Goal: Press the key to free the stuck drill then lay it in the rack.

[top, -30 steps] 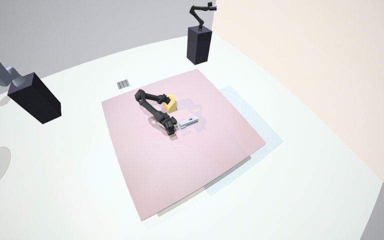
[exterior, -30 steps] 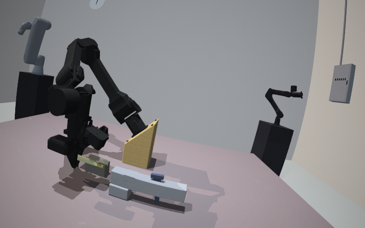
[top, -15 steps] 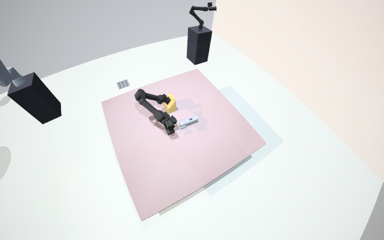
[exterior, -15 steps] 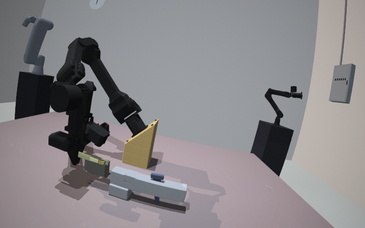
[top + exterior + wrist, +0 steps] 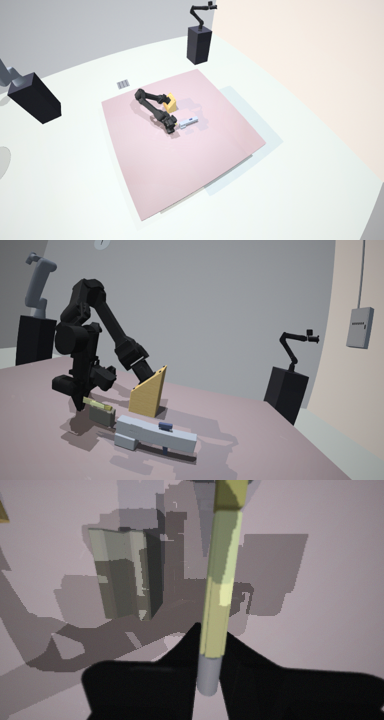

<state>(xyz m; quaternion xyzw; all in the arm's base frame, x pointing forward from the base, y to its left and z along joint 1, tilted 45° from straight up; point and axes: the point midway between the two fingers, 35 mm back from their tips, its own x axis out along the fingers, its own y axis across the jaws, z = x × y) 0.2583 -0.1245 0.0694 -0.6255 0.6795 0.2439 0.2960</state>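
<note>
Now: the drill 40 mm to the left of my gripper tip and 30 mm above it. The rest, counted from my gripper tip: rack (60 mm behind, 40 mm to the left, 20 mm below); blue key (230 mm to the left, 30 mm ahead, 10 mm above).
</note>
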